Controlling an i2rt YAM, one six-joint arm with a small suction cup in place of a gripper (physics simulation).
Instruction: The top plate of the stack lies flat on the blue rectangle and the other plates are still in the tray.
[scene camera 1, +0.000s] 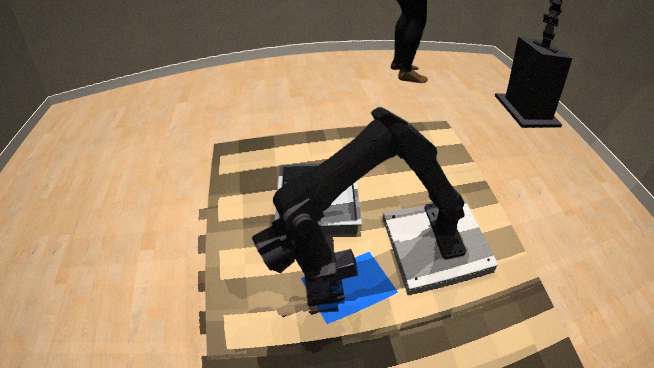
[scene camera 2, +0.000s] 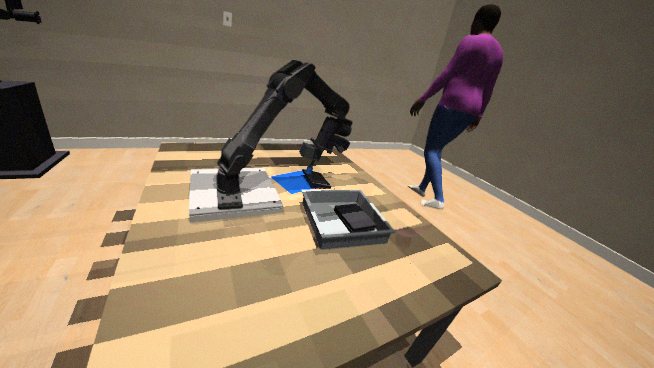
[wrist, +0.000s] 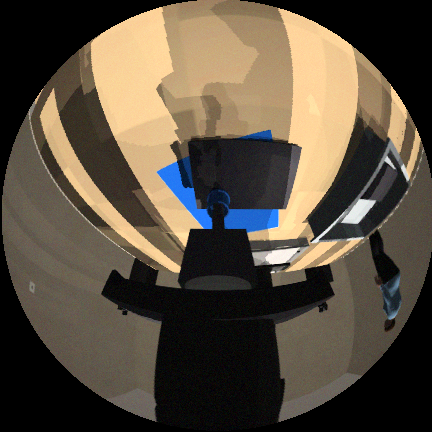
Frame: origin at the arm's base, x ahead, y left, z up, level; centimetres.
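Where they show: hand, tool point: (scene camera 1: 337, 290) (scene camera 2: 307, 174) (wrist: 217, 195); arm's base, link origin: (scene camera 1: 444, 230) (scene camera 2: 228, 191) (wrist: 260, 267).
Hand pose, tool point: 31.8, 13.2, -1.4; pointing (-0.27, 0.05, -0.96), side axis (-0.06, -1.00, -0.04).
Observation:
Each offset is from my tool point to the centre of the thing, as dx, dy, dz.
My suction cup (scene camera 1: 335, 287) (scene camera 2: 309, 170) (wrist: 218, 200) is shut on a dark, flat plate @[+2.9, -3.4, -0.2] (scene camera 2: 318, 179) (wrist: 250, 172), near one edge of its top face. The plate is low over the blue rectangle (scene camera 1: 375, 285) (scene camera 2: 290, 181) (wrist: 182, 182), close to the table, and covers part of it in the wrist view. It looks roughly level; a narrow gap below it is hard to judge. In scene camera 1 the arm hides most of it. The grey tray @[+1.2, -31.1, +0.9] (scene camera 1: 343, 230) (scene camera 2: 352, 242) holds dark plate stock @[+5.7, -31.2, +0.1] (scene camera 2: 355, 217) (wrist: 381, 181) at one side; how many plates cannot be told.
The arm's metal base plate (scene camera 1: 415, 240) (scene camera 2: 205, 187) stands beside the blue rectangle. The tray's raised walls are near the rectangle on another side. A person (scene camera 1: 410, 40) (scene camera 2: 482, 75) stands beyond the table. A black pedestal (scene camera 1: 537, 80) (scene camera 2: 22, 130) stands on the floor.

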